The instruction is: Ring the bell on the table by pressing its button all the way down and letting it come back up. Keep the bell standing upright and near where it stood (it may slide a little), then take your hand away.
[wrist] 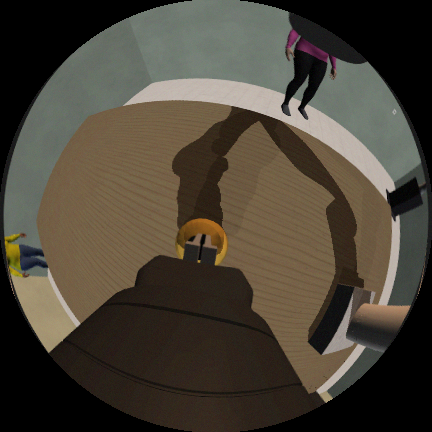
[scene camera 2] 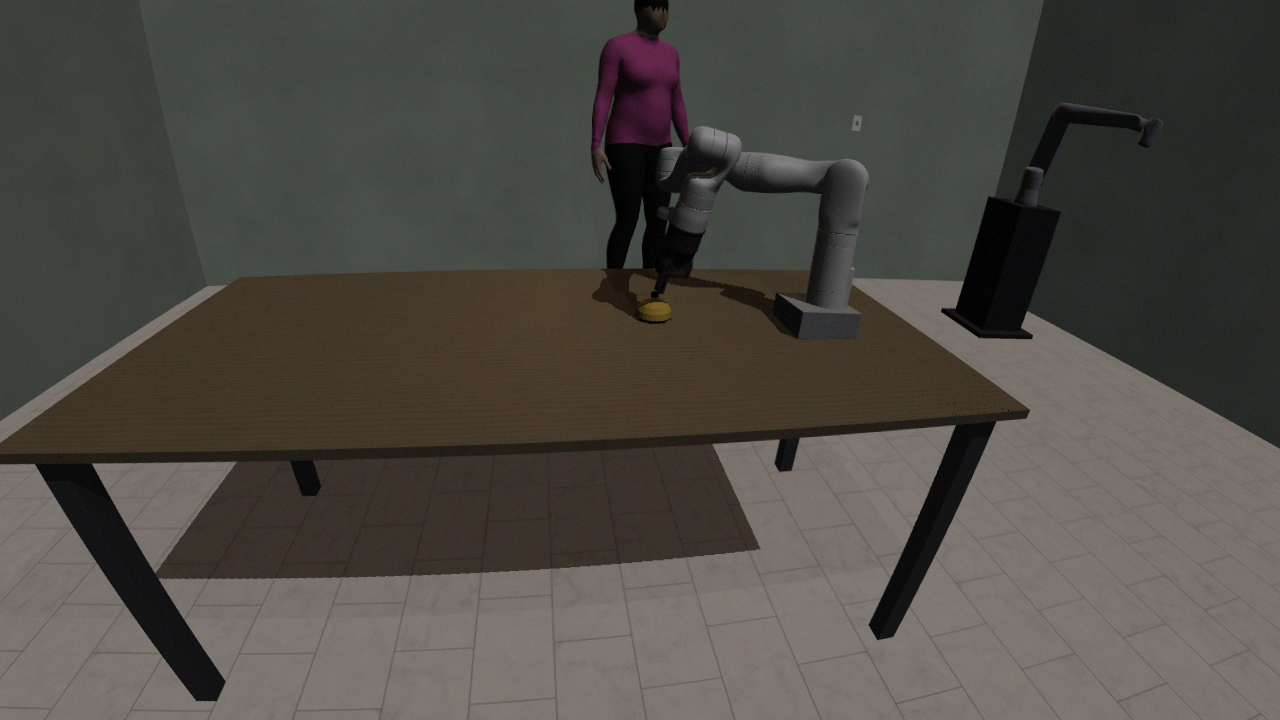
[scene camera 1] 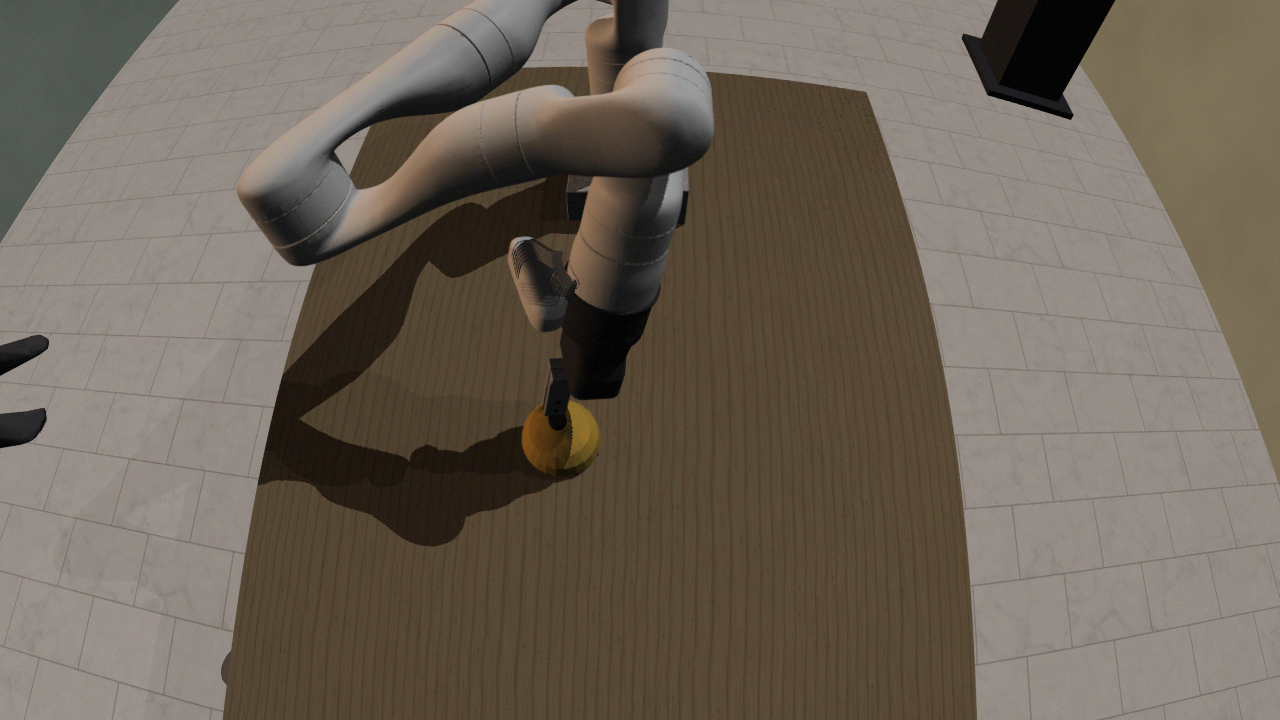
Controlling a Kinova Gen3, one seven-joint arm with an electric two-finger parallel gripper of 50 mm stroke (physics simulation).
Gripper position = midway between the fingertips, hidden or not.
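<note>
My gripper (scene camera 1: pixel 553 409), (wrist: pixel 202 242), (scene camera 2: pixel 658 291). Yellow dome bell (scene camera 1: pixel 568 451), (wrist: pixel 218 237).
</note>
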